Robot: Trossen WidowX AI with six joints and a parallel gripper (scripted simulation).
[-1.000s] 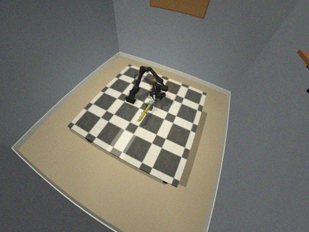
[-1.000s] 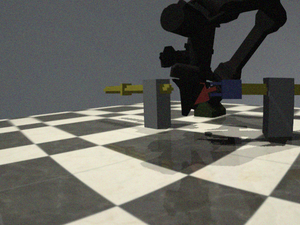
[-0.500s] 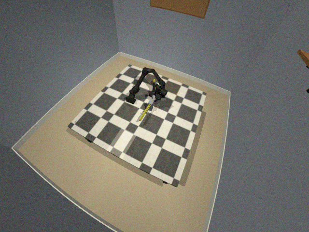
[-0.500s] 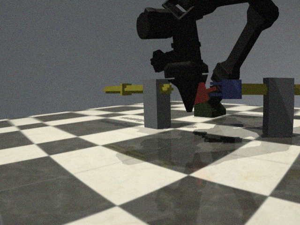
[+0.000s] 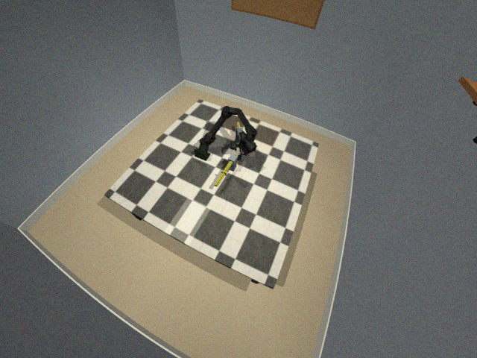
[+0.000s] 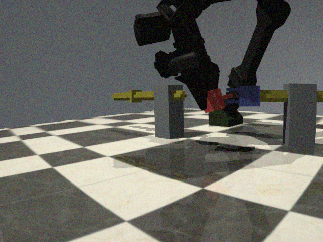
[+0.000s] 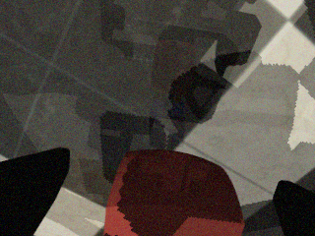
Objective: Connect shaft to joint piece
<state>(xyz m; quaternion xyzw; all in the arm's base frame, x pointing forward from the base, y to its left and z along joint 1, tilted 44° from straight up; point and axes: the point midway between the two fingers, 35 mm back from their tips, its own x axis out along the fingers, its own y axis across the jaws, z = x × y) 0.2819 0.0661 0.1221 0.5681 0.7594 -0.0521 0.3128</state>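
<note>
My gripper tip is 20 mm below the red joint piece and 10 mm to the right of it.
</note>
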